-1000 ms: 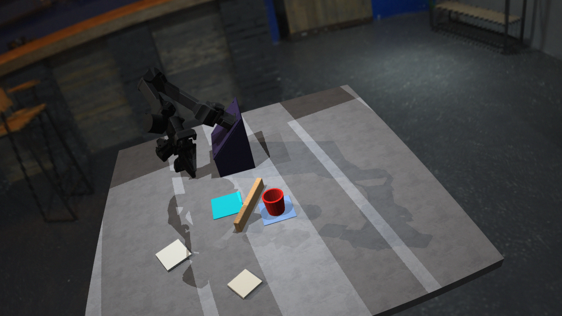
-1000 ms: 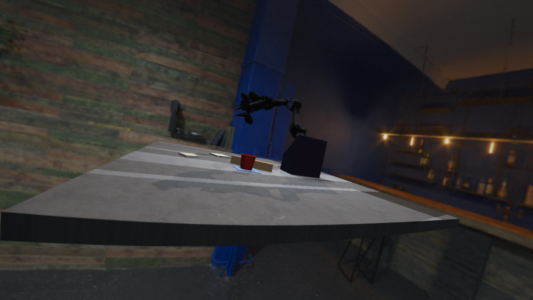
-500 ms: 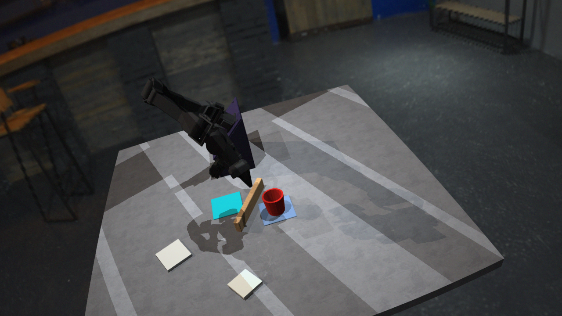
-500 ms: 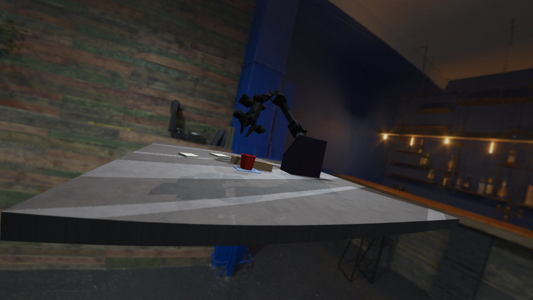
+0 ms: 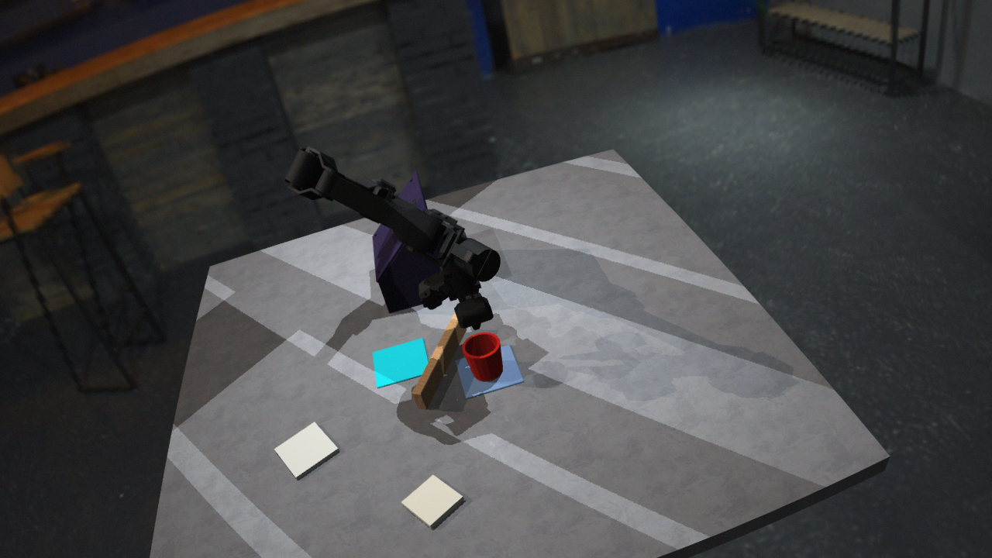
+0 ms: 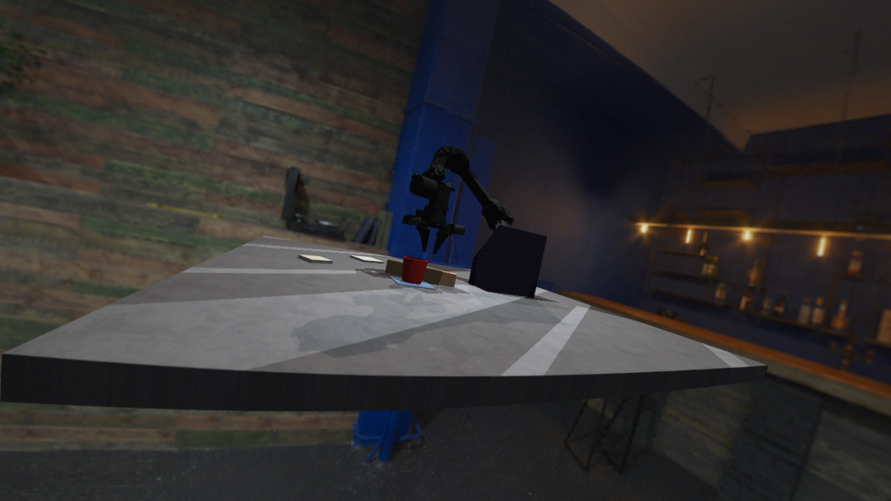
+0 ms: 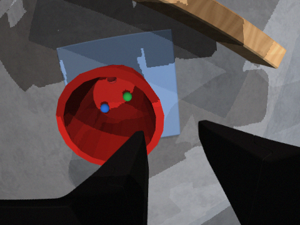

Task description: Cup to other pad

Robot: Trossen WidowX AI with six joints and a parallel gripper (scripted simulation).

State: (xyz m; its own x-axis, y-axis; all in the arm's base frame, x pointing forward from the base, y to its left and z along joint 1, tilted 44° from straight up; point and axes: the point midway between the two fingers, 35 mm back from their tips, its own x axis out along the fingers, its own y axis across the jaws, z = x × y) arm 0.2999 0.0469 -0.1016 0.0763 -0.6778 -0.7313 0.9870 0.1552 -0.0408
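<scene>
The red cup is 40 mm ahead of my gripper tip and 60 mm below it. From my gripper tip the other things lie so: wooden bar: 10 mm behind, 90 mm to the right, 90 mm below; cyan pad: 50 mm behind, 180 mm to the right, 110 mm below; pale blue pad: 30 mm ahead, 110 mm below.
</scene>
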